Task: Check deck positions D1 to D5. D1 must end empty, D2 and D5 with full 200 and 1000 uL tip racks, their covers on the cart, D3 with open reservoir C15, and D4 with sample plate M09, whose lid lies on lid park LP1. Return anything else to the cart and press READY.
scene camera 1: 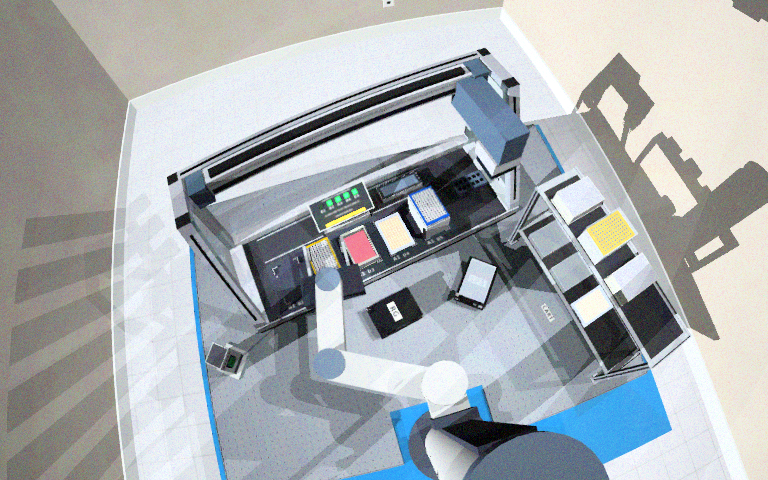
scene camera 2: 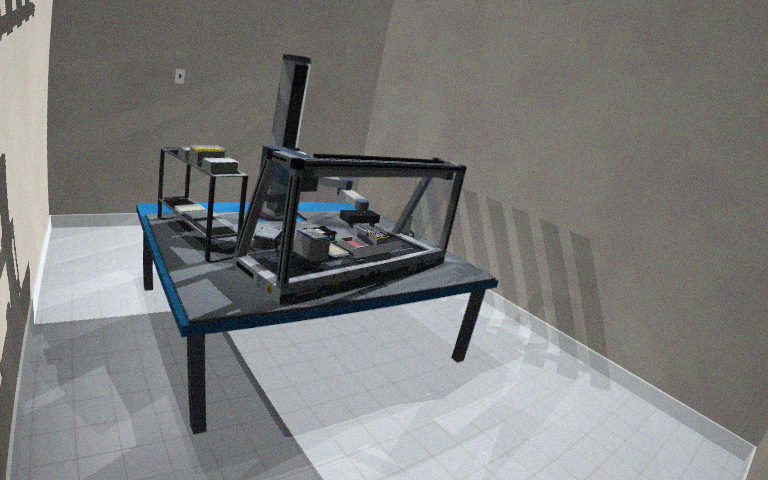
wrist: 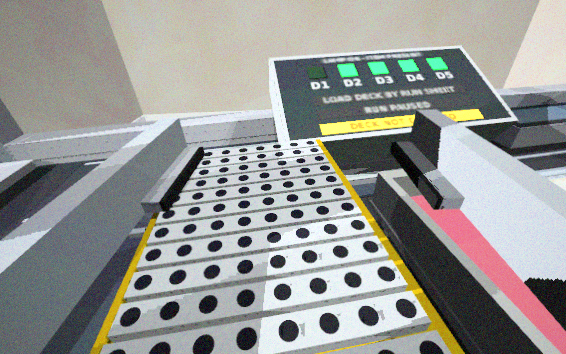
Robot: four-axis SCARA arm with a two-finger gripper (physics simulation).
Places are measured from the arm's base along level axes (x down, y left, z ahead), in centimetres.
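Pixels of known places: gripper, fingertip midpoint: (scene camera 1: 322, 242) (scene camera 2: 377, 234) (wrist: 295, 133).
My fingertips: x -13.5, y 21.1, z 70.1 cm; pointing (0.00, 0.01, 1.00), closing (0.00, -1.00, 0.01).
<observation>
Ahead of a thing's pixels: the offset from my fingertips to its top centre. "spot": to the spot under its first point.
My gripper (wrist: 295, 133) is open and empty above the yellow-edged tip rack {dx +0.9, dy +1.4, dz -4.6 cm} (scene camera 1: 322, 253) (scene camera 2: 372, 233) (wrist: 260, 252) at D2. In the wrist view its left finger overlaps the rack's left edge and its right finger overlaps the open reservoir {dx +4.2, dy -10.8, dz -2.4 cm} (scene camera 1: 359, 245) (wrist: 472, 250) with pink content at D3. The rack shows rows of dark holes and no cover. A cream plate {dx +5.9, dy -23.0, dz -0.1 cm} (scene camera 1: 394, 232) sits at D4 and a blue-edged rack (scene camera 1: 430, 206) (scene camera 2: 312, 243) at D5. The panel {spot: dx +0.4, dy -8.2, dz +11.8 cm} (scene camera 1: 340, 204) (wrist: 390, 102) shows D1 dark, D2 to D5 green. Plate and reservoir labels are unreadable.
The cart {dx -23.4, dy -74.8, dz -37.9 cm} (scene camera 1: 651, 316) (scene camera 2: 210, 217) holds a yellow-topped rack {dx -29.8, dy -73.5, dz -31.5 cm} (scene camera 1: 611, 232), white boxes and a cream plate {dx +0.5, dy -76.1, dz -44.3 cm} (scene camera 1: 591, 305). A black block {dx +6.6, dy -15.9, dz -25.4 cm} (scene camera 1: 407, 308) and a white-topped block {dx +6.4, dy -43.9, dz -23.4 cm} (scene camera 1: 477, 281) are before the deck. A small box {dx -0.8, dy +40.7, dz -28.0 cm} (scene camera 1: 226, 359) with a green part stands front left.
</observation>
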